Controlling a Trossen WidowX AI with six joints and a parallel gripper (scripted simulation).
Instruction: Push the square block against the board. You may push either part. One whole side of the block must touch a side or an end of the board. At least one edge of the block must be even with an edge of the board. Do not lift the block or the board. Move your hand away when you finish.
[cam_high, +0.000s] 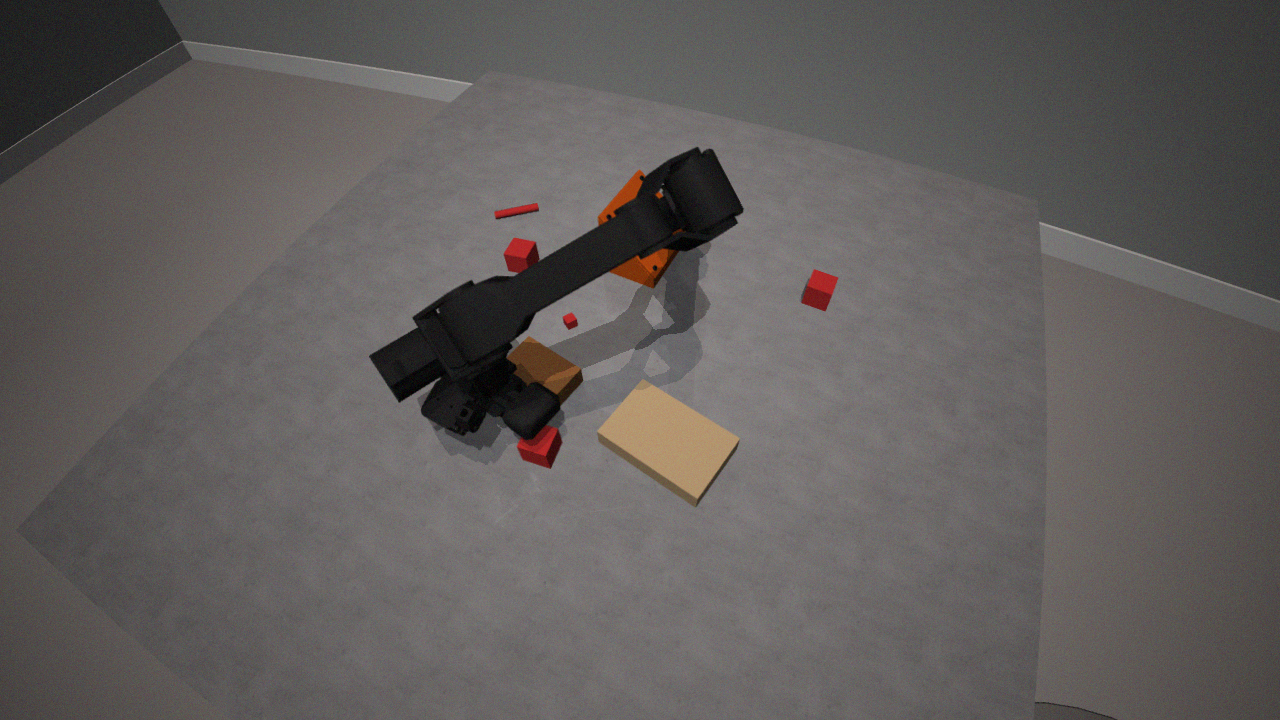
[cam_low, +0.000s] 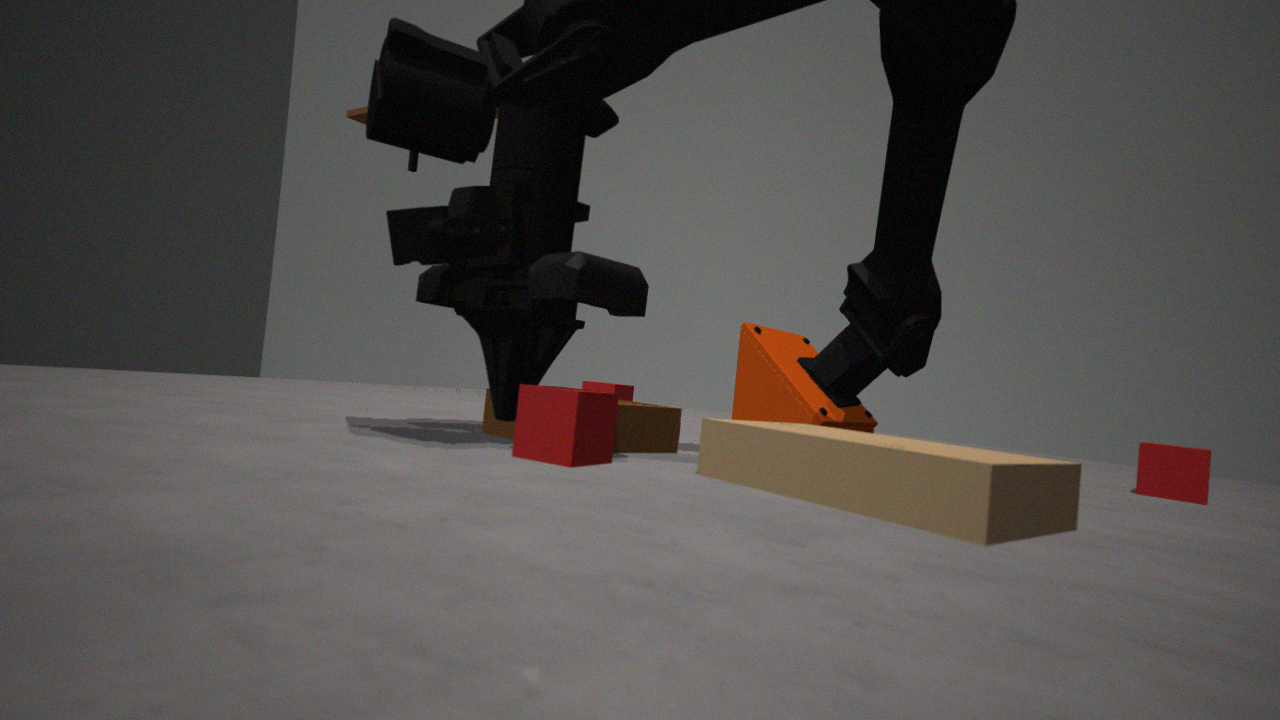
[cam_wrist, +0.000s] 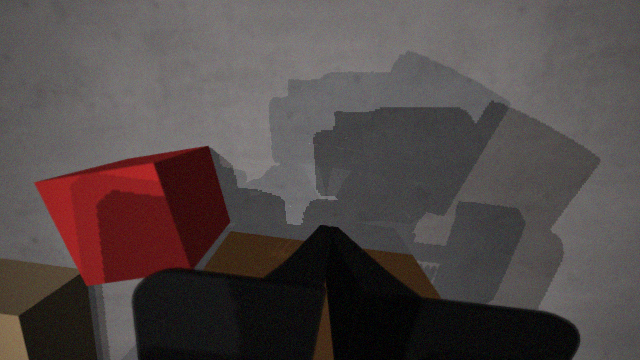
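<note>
Right now the tiny red cube is 180 mm behind my gripper tip, 10 mm to the left of it and 10 mm below it. Also, from my gripper tip: red stick: 370 mm behind, 210 mm to the right, 10 mm below; then square block: 60 mm behind, 10 mm to the left; then board: 220 mm to the left, 50 mm behind.
</note>
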